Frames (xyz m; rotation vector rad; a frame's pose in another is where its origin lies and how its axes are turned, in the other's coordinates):
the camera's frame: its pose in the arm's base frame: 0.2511 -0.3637 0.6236 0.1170 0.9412 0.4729
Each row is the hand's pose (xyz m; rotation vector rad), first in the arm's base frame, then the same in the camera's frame.
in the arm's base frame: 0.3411 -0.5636 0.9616 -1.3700 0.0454 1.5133
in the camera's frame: -0.2966 -0.1079 0.2504 -1.8828 -0.1266 0.3979
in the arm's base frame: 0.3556 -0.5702 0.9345 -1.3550 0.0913 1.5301
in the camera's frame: -0.2720 -0.1268 0.2453 -1.8588 -0.0884 0.4151
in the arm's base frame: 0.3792 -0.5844 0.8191 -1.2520 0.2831 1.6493
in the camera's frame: -0.1800 -0.1819 0.1945 -1.7427 0.0709 0.5461
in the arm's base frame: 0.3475 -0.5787 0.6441 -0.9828 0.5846 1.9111
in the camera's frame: -0.0621 -0.2184 0.0664 -1.5037 0.3134 0.8535
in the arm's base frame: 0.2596 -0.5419 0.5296 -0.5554 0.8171 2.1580
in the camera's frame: -0.0036 -0.1899 -0.0677 -1.1714 0.4626 1.2013
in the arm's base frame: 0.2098 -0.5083 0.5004 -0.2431 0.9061 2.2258
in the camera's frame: 0.0084 -0.1518 -0.1212 -0.9272 0.4821 1.3646
